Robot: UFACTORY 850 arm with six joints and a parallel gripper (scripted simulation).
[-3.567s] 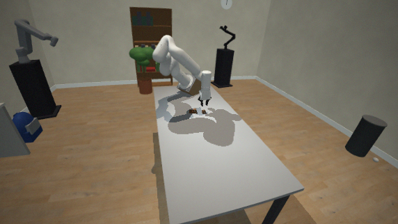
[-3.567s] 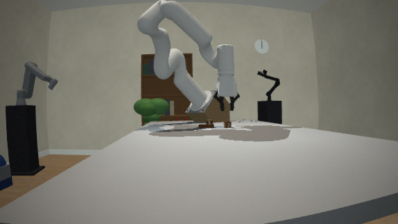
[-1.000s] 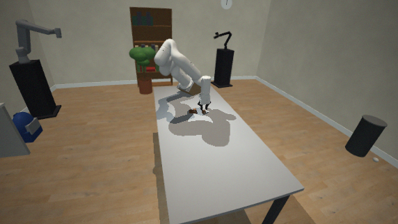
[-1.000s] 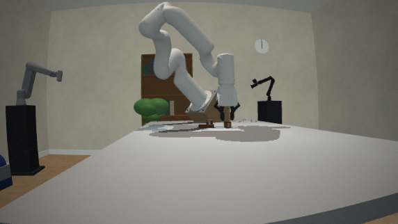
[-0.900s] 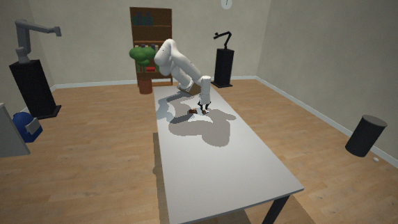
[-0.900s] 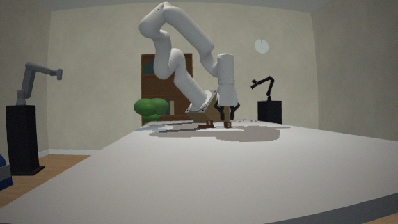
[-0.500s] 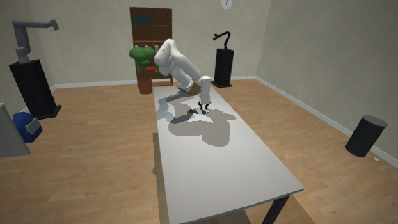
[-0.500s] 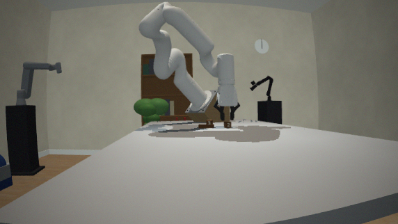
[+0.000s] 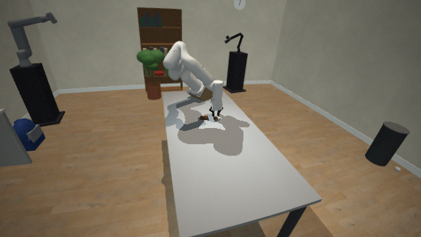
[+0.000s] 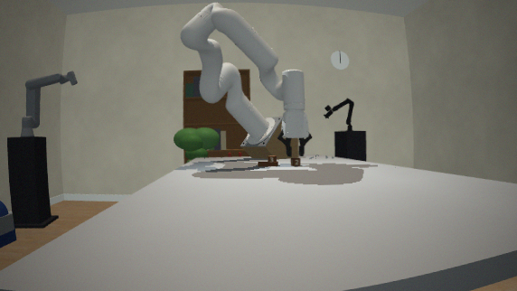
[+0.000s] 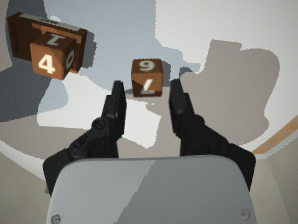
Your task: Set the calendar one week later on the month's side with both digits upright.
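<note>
The brown cube lies 4 cm below my hand. Also, from my hand: tray 10 cm to the right, 5 cm below, 5 cm behind.
</note>
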